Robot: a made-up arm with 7 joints. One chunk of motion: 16 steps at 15 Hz.
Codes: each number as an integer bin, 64 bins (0 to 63) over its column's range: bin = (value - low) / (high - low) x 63, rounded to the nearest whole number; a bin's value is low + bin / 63 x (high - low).
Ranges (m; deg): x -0.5..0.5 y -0.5..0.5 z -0.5..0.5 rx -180..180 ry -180..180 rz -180..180
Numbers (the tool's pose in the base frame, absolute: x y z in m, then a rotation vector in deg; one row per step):
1: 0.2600 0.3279 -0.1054 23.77 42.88 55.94
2: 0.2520 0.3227 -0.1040 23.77 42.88 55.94
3: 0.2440 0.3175 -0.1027 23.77 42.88 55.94
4: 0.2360 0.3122 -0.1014 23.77 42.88 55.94
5: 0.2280 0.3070 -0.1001 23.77 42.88 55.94
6: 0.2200 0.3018 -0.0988 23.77 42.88 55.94
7: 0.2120 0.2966 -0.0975 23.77 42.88 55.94
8: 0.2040 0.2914 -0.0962 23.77 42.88 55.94
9: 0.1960 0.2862 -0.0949 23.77 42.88 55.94
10: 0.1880 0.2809 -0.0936 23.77 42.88 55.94
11: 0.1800 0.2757 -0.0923 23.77 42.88 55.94
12: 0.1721 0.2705 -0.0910 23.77 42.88 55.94
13: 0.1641 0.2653 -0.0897 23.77 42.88 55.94
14: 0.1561 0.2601 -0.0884 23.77 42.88 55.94
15: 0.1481 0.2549 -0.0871 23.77 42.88 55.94
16: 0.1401 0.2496 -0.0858 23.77 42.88 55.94
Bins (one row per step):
1: 48 52 25 36 39 41
2: 47 52 25 36 39 41
3: 47 52 25 36 39 41
4: 46 51 25 36 39 41
5: 46 51 25 36 39 41
6: 45 51 25 36 39 41
7: 45 50 25 36 39 41
8: 44 50 25 36 39 41
9: 44 50 26 36 39 41
10: 43 49 26 36 39 41
11: 43 49 26 36 39 41
12: 42 49 26 36 39 41
13: 42 48 26 36 39 41
14: 41 48 26 36 39 41
15: 41 48 26 36 39 41
16: 40 47 26 36 39 41

